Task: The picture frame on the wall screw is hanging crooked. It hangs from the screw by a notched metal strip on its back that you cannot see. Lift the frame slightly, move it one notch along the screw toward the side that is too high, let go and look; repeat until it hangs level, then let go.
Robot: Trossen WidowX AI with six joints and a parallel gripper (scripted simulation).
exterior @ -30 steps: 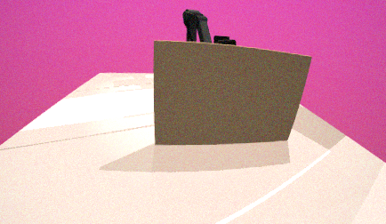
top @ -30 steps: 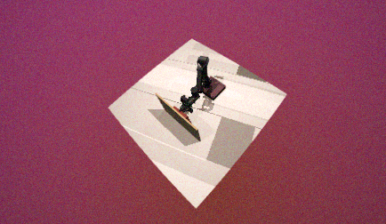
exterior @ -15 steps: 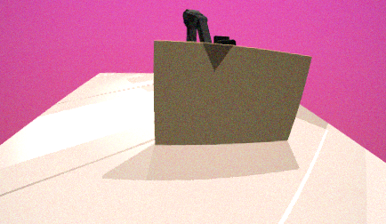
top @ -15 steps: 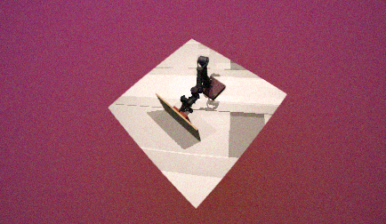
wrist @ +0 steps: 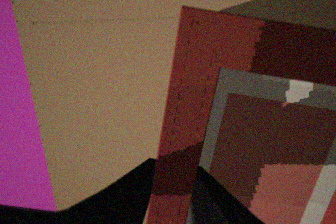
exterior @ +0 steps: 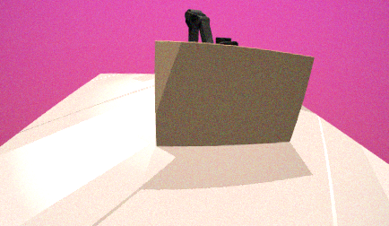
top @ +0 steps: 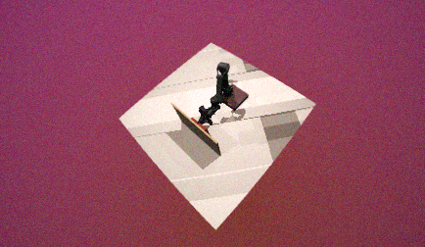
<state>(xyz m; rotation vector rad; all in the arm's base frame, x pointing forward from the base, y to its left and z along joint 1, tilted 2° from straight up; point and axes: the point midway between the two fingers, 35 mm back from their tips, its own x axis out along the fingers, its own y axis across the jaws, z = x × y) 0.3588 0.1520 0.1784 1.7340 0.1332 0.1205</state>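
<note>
Now: the picture frame 5 cm below my gripper tip, 2 cm to the left of it and 1 cm ahead of it. The rest, counted from my gripper tip: wall panel: 6 cm below, 2 cm ahead.
</note>
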